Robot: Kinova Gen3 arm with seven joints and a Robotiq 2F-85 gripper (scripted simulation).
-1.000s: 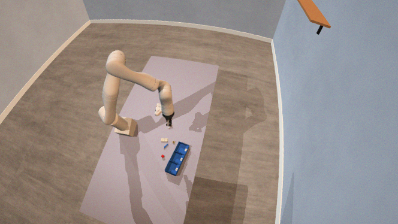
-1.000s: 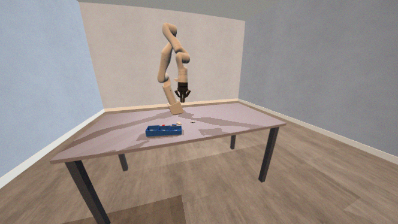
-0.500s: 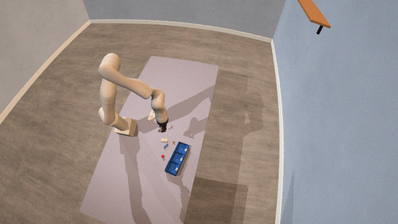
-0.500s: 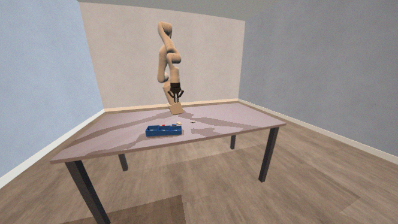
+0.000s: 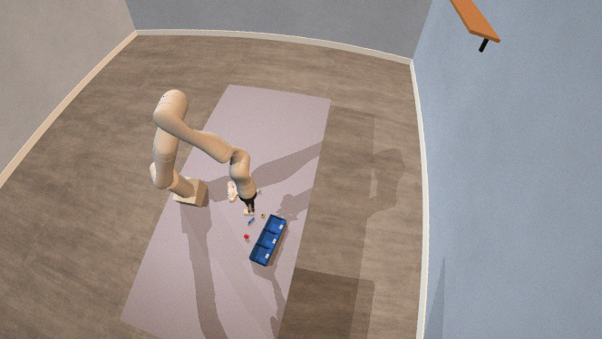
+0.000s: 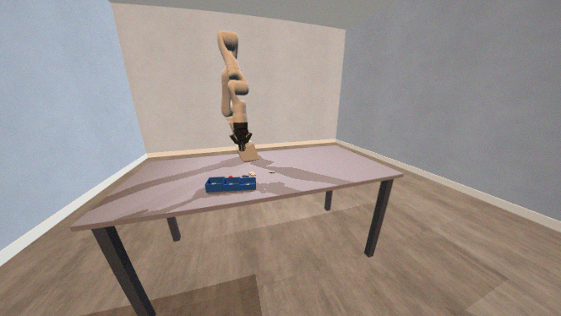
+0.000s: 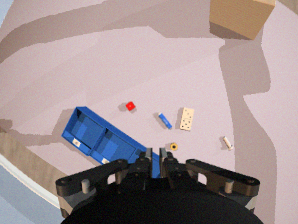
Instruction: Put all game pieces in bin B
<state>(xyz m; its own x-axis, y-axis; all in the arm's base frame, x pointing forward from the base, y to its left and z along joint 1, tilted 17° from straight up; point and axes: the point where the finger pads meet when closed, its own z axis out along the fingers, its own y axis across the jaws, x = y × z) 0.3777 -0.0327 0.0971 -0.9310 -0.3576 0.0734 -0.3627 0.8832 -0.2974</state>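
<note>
The blue bin lies 17 cm below my hand, 8 cm to the right of it and 8 cm ahead of it. Also, from my hand: blue stick (19 cm below, 3 cm behind, 1 cm to the left); then brass ring (19 cm below, 5 cm to the left, 2 cm ahead); then white domino (19 cm below, 6 cm to the left, 5 cm behind).
</note>
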